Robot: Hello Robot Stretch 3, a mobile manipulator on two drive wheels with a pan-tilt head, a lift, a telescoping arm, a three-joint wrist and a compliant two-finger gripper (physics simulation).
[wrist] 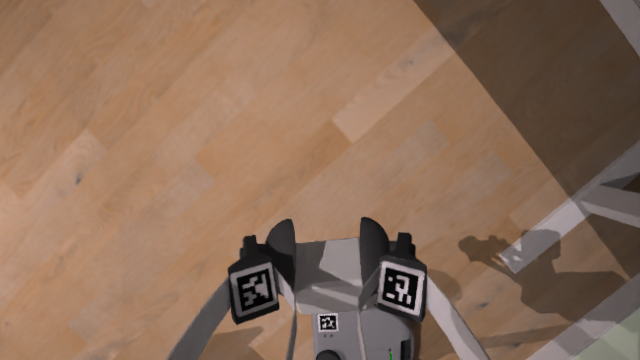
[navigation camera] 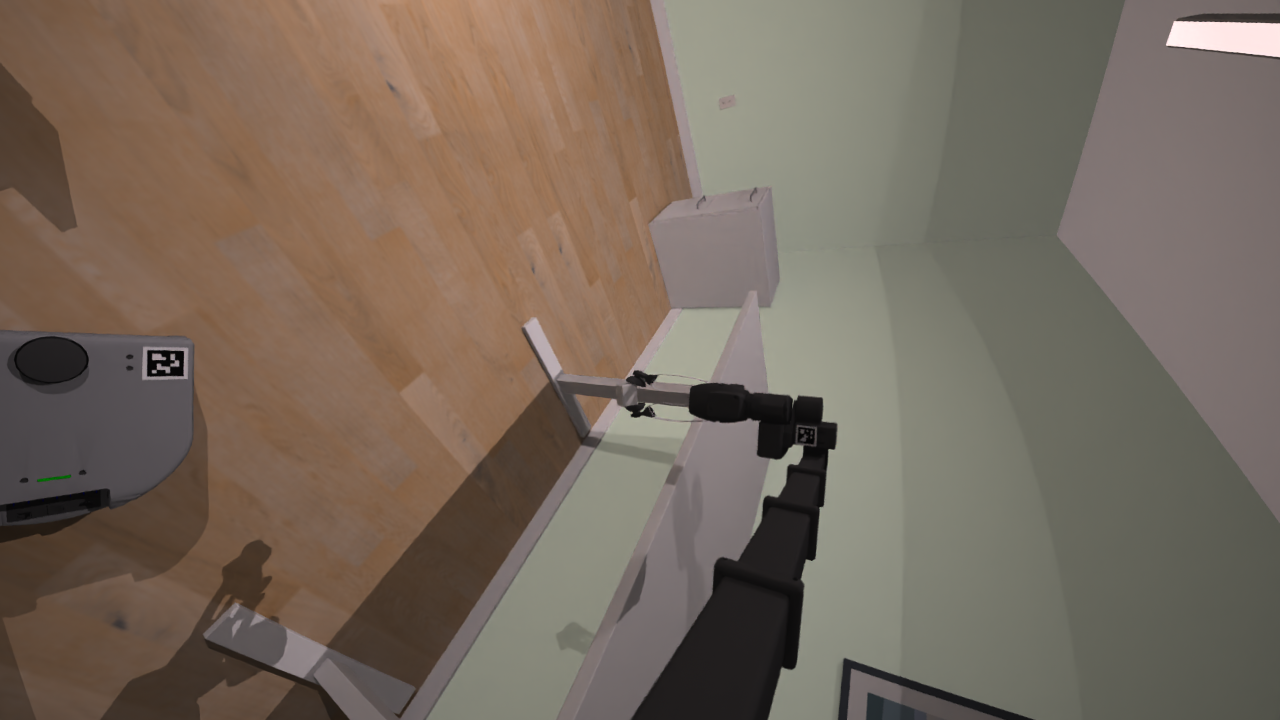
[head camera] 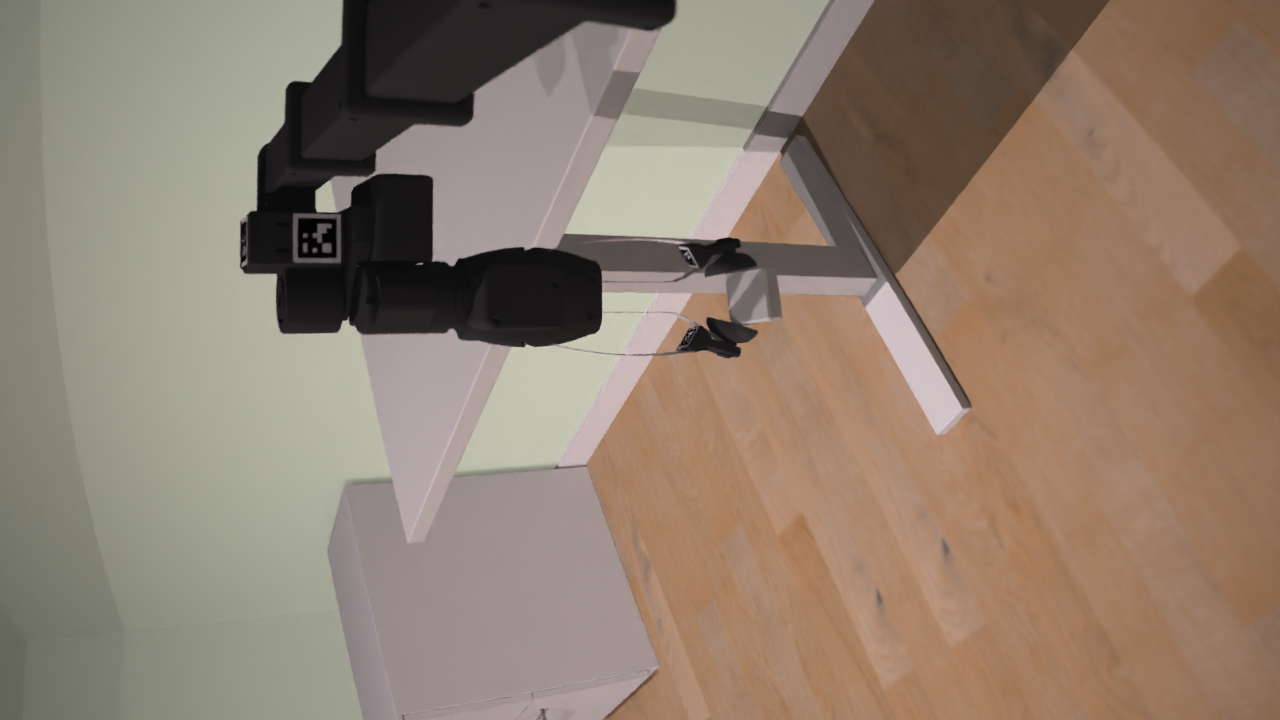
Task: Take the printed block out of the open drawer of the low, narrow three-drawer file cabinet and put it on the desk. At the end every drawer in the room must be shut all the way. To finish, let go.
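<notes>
The printed block (head camera: 758,297) (navigation camera: 626,394) (wrist: 327,280), a pale grey piece, is between the fingertips of my gripper (head camera: 731,295) (navigation camera: 639,394) (wrist: 326,242). The gripper is shut on it and points down, off the front edge of the desk (head camera: 420,402) (navigation camera: 748,358). In the wrist view the floor shows beneath the block. I cannot tell the block's exact height against the desk top. A pale cabinet (head camera: 501,591) (navigation camera: 711,259) stands at the desk's far end; its visible fronts look shut. I cannot tell whether it is the three-drawer file cabinet. No open drawer shows.
A desk foot (head camera: 921,376) (navigation camera: 539,344) stands on the floor below the gripper. My base (navigation camera: 98,411) (wrist: 370,332) is on the floor away from the desk. The telescoping arm (head camera: 402,62) (navigation camera: 742,617) reaches along over the desk. A framed picture (navigation camera: 848,689) hangs on the wall.
</notes>
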